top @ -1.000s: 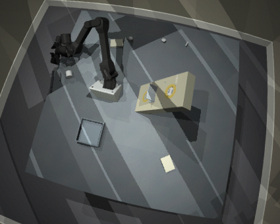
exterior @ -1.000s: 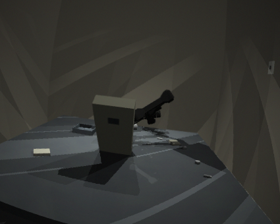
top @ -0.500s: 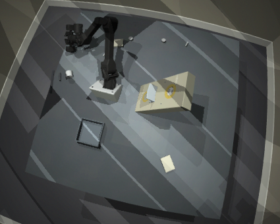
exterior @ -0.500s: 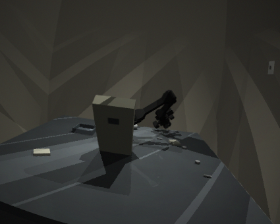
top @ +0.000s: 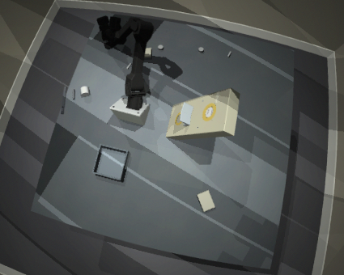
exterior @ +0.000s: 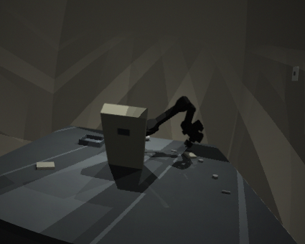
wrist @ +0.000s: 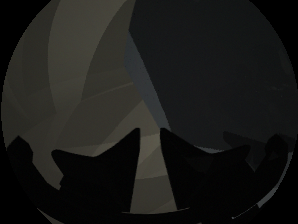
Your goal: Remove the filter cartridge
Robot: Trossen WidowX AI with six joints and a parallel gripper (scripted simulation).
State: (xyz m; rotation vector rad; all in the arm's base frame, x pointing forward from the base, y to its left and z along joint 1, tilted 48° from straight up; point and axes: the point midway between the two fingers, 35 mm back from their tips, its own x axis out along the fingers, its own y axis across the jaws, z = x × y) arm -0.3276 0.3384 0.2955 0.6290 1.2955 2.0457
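Right now the round filter cartridge is 710 mm ahead of my gripper tip, 460 mm to the right of it and 180 mm above it. From my gripper tip the other things lie so: tray 750 mm to the right, 290 mm ahead, 40 mm below; beige service panel 670 mm ahead, 460 mm to the right, 110 mm above.
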